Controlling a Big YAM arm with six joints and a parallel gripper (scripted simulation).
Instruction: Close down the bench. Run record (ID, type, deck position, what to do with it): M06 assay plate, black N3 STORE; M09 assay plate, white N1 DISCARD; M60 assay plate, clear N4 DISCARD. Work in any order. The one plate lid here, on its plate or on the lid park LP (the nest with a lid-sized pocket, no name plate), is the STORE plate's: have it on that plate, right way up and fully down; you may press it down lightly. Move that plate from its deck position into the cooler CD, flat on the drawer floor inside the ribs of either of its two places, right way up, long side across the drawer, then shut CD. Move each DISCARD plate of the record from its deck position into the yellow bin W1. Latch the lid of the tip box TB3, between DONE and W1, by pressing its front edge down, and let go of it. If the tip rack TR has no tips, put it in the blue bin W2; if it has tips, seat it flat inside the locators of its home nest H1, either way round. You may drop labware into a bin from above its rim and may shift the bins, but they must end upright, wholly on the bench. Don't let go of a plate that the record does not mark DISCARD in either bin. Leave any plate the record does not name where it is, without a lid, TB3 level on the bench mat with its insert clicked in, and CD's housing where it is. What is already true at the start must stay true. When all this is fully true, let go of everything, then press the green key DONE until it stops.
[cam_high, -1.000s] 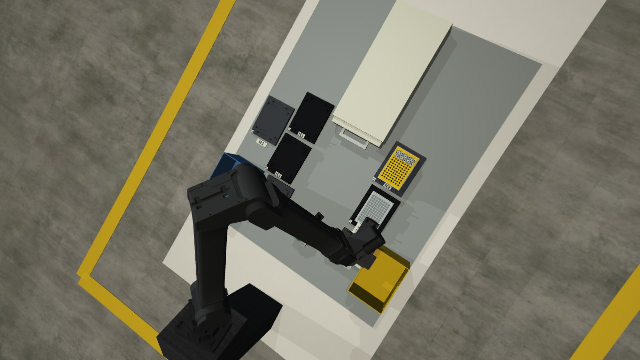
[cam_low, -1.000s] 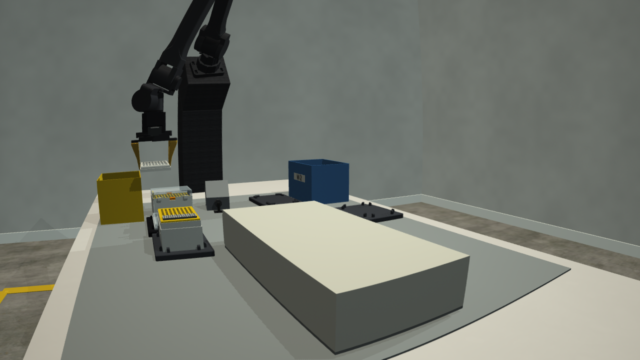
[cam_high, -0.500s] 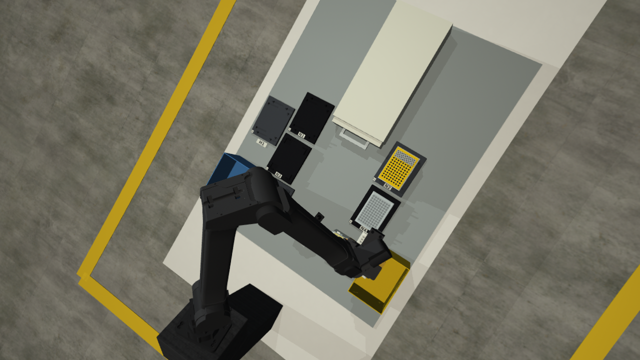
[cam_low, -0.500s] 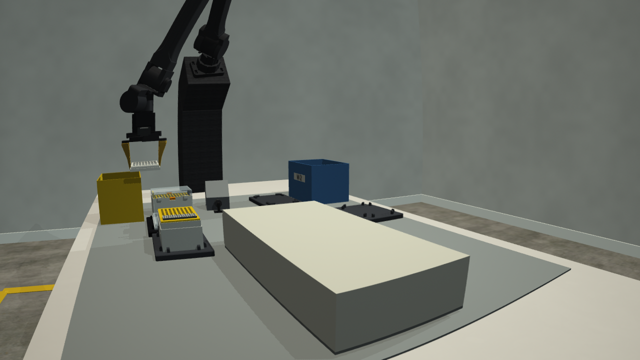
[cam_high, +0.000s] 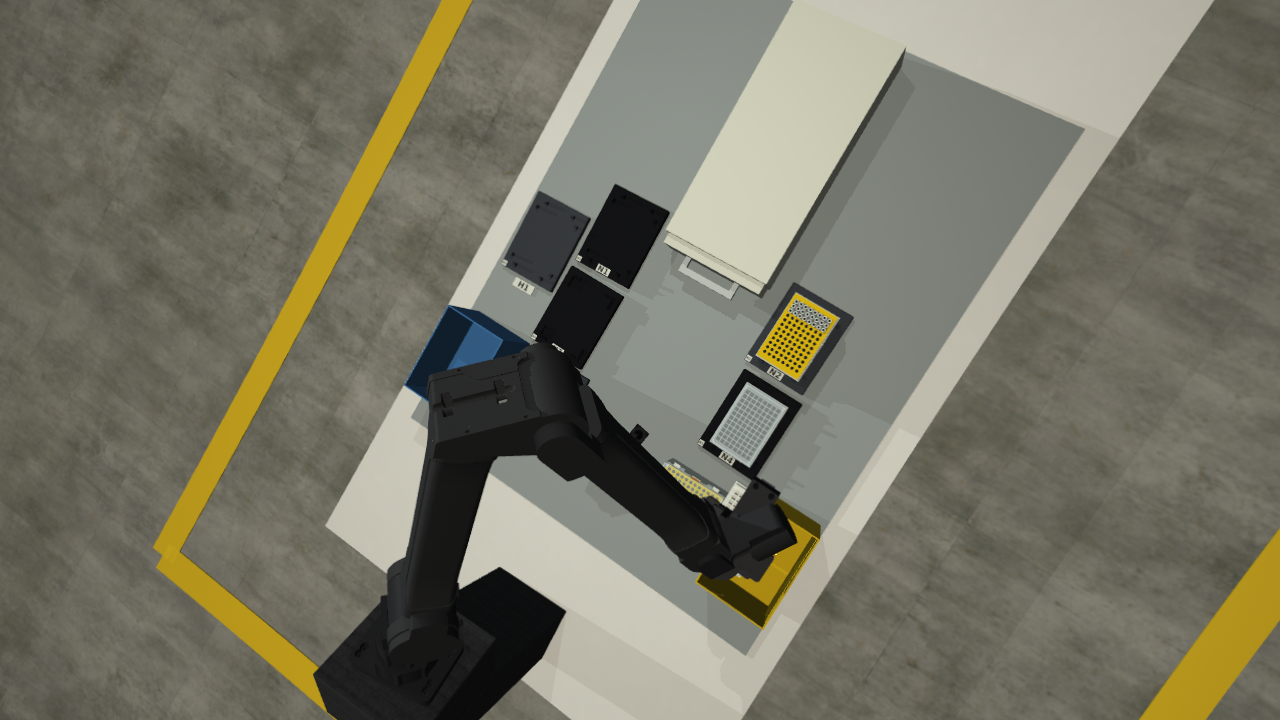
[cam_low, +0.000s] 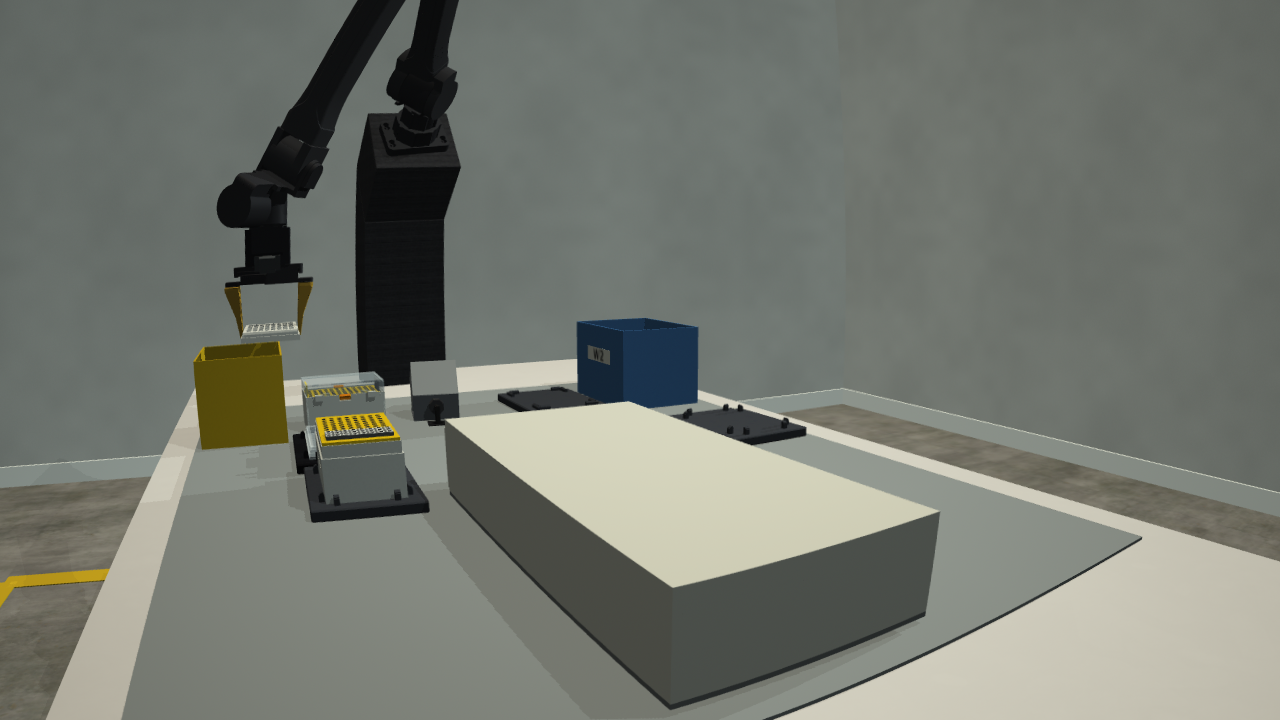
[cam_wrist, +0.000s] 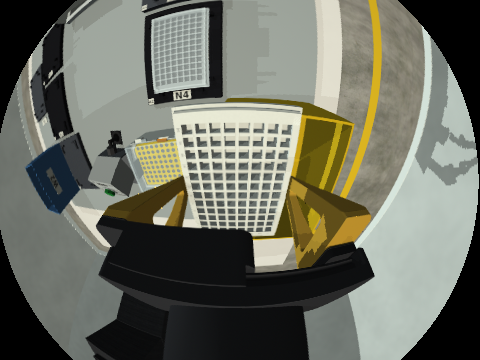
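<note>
The clear plate is 150 mm ahead of my hand, 130 mm below it and 50 mm to the left of it. Also, from my hand: tip box lid: 110 mm to the left, 90 mm below, 10 mm behind; white plate: right at my hand; yellow bin W1: 110 mm below, 40 mm to the right, 40 mm behind.
</note>
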